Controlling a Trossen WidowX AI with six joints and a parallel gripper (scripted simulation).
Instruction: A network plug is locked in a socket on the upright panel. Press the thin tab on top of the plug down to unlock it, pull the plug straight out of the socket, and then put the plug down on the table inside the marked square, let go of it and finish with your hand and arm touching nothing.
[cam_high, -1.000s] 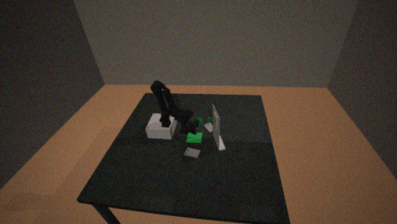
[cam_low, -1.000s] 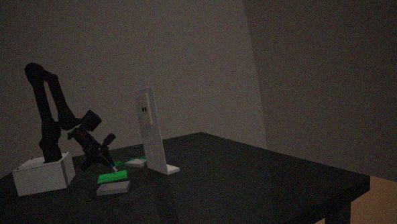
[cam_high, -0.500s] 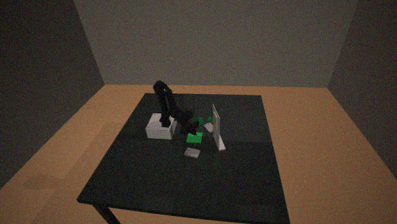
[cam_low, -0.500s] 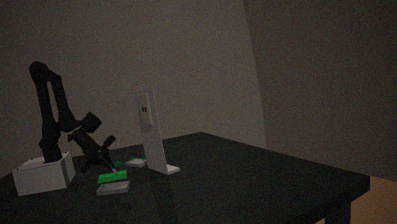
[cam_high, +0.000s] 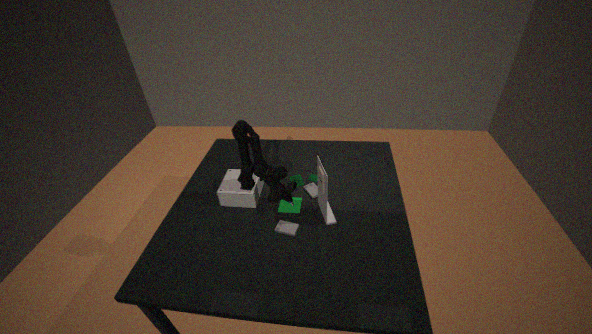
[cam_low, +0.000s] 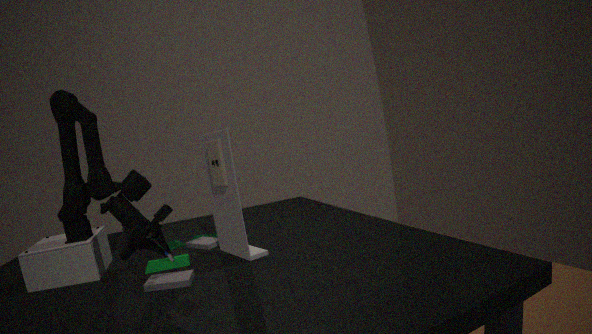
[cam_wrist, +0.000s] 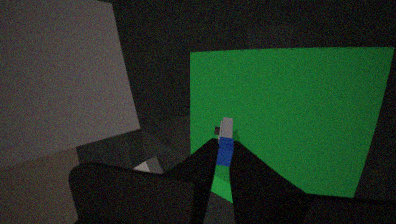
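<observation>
Right now my gripper tip is 10 mm past the green square and 20 mm above it. From my gripper tip the other things lie so: white panel 180 mm ahead, 30 mm to the right, 120 mm above; network plug right at my gripper tip.
</observation>
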